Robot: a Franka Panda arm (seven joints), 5 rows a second.
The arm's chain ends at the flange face. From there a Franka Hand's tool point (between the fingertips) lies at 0.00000 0.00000 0.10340 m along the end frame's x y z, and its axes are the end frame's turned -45 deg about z.
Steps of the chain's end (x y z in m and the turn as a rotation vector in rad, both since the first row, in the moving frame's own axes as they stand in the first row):
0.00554 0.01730 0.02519 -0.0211 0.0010 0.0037
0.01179 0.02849 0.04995 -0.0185 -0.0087 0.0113
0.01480 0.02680 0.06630 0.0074 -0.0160 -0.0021
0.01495 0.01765 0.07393 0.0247 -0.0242 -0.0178
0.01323 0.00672 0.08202 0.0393 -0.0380 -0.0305
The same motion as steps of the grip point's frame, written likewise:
-0.00979 0.01776 0.02517 -0.0156 -0.0142 0.0037
-0.01380 0.02919 0.04993 -0.0069 -0.0192 0.0113
-0.00912 0.02771 0.06628 0.0165 -0.0061 -0.0021
-0.00190 0.01948 0.07387 0.0346 0.0004 -0.0178
0.00461 0.00846 0.08187 0.0547 0.0009 -0.0305

